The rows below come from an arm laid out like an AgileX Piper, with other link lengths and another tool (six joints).
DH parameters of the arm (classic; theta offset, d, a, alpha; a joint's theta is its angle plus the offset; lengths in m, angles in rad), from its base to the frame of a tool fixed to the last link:
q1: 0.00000 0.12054 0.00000 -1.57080
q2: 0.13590 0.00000 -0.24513 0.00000
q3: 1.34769 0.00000 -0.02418 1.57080
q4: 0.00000 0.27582 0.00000 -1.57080
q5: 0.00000 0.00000 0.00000 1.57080
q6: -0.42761 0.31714 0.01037 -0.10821
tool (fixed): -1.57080 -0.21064 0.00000 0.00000
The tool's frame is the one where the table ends.
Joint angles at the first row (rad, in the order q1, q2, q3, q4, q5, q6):
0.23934 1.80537 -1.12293 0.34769 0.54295 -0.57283
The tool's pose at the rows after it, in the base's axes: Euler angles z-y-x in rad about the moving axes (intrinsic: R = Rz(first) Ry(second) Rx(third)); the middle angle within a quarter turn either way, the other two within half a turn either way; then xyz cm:
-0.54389 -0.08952 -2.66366 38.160 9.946 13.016
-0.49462 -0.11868 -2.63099 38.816 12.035 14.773
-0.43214 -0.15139 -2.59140 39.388 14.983 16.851
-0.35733 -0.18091 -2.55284 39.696 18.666 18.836
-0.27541 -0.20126 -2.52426 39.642 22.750 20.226
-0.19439 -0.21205 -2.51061 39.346 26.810 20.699
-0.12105 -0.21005 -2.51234 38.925 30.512 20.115
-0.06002 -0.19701 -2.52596 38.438 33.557 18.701
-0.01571 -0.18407 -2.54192 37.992 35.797 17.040
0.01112 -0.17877 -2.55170 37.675 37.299 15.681
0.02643 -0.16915 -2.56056 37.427 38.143 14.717
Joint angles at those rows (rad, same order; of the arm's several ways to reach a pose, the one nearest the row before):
0.26552 1.80758 -1.16676 0.34769 0.55825 -0.58228
0.30926 1.81125 -1.23138 0.34768 0.57741 -0.58609
0.36990 1.82514 -1.31807 0.34806 0.60071 -0.58633
0.44347 1.85669 -1.42376 0.34938 0.62850 -0.58547
0.52255 1.90918 -1.53931 0.35020 0.65873 -0.58377
0.59804 1.98181 -1.65652 0.34785 0.68747 -0.58147
0.66358 2.06926 -1.76692 0.34426 0.71398 -0.57868
0.71564 2.15881 -1.86019 0.34055 0.73707 -0.57587
0.75353 2.23616 -1.93006 0.33602 0.75003 -0.57362
0.77883 2.29295 -1.97748 0.33156 0.75077 -0.57176
0.79337 2.32883 -2.00614 0.32947 0.75602 -0.56813

